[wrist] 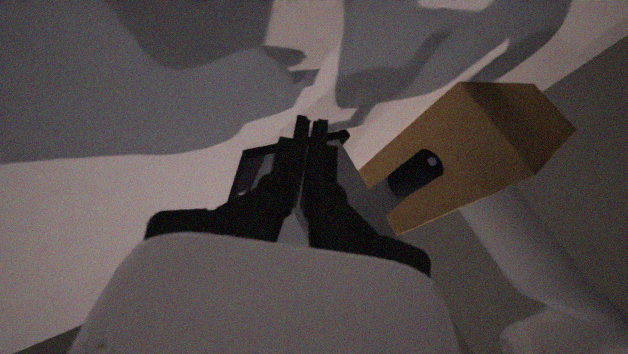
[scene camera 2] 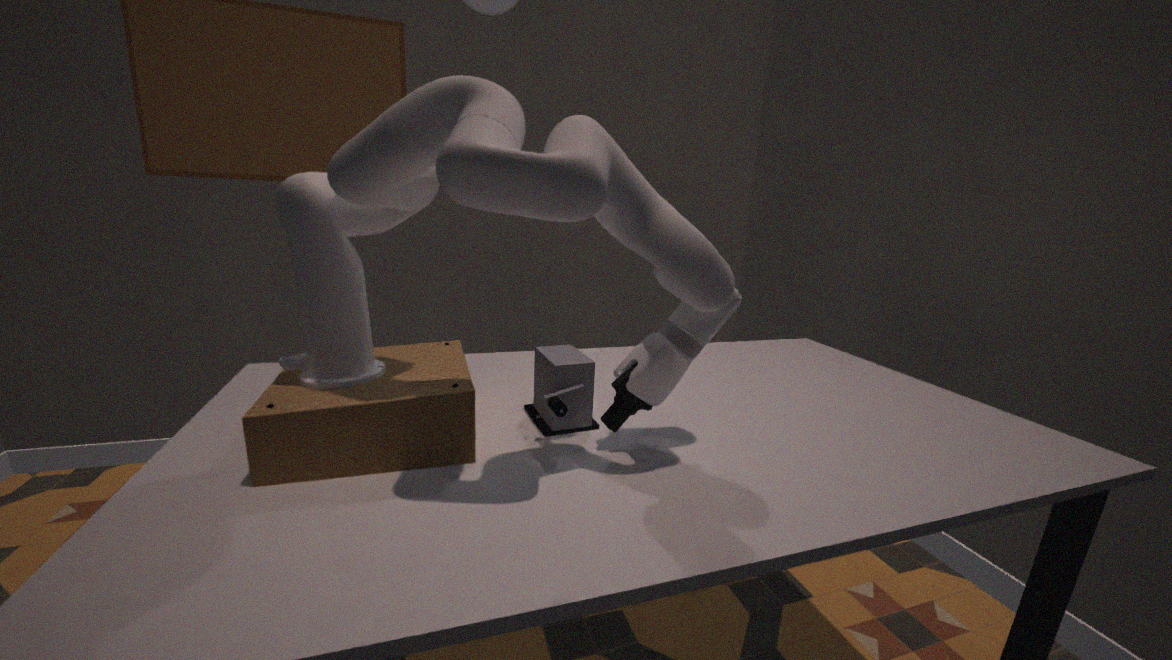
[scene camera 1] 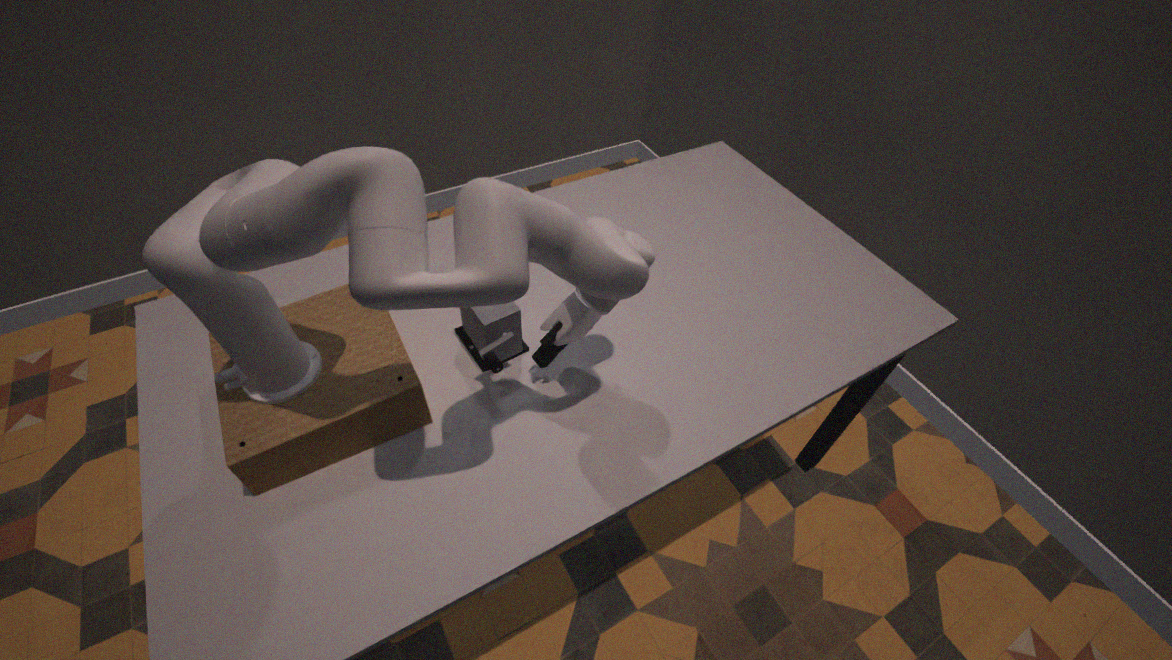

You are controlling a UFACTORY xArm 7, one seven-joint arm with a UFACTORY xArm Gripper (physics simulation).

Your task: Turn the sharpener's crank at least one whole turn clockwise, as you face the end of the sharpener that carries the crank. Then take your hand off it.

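Places are measured from the arm's base along level axes (x back, y right, z up), in millimetres.
Where they show: gripper, fingertip midpoint: [wrist: 308, 137] [scene camera 2: 607, 425] [scene camera 1: 538, 362]; arm's base, link origin: [scene camera 2: 344, 375] [scene camera 1: 283, 372].
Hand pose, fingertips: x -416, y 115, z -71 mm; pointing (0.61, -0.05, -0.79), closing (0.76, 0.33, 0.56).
Each offset is from my fingertips to the top centre of the thing. Level surfaces: height alone.
The sharpener is a grey box {dx +51, dy -110, dz +93 mm} [scene camera 1: 498, 321] [scene camera 2: 564, 377] [wrist: 352, 175] on a black base plate [scene camera 1: 466, 337] [scene camera 2: 537, 418] [wrist: 243, 170], upright on the table. Its crank arm [scene camera 1: 497, 343] [scene camera 2: 570, 389] is a light bar across the crank end, with its black knob {dx +85, dy -9, dz +49 mm} [scene camera 1: 492, 364] [scene camera 2: 557, 405] [wrist: 416, 172] at the end towards the wooden block, left of the hub in scene camera 2. My gripper [scene camera 1: 538, 360] [scene camera 2: 609, 424] [wrist: 308, 137] is shut and empty, pointing down low over the table beside the sharpener, on the side away from the block. A gap parts it from the knob. The fingers hide part of the sharpener in the wrist view.
The wooden block [scene camera 1: 328, 434] [scene camera 2: 360, 438] [wrist: 465, 150] carrying the arm's base stands left of the sharpener in the scene views. The arm [scene camera 1: 442, 286] [scene camera 2: 524, 184] arches above the sharpener. The table {dz -35 mm} [scene camera 1: 738, 270] [scene camera 2: 861, 426] extends right of the gripper to its far edge.
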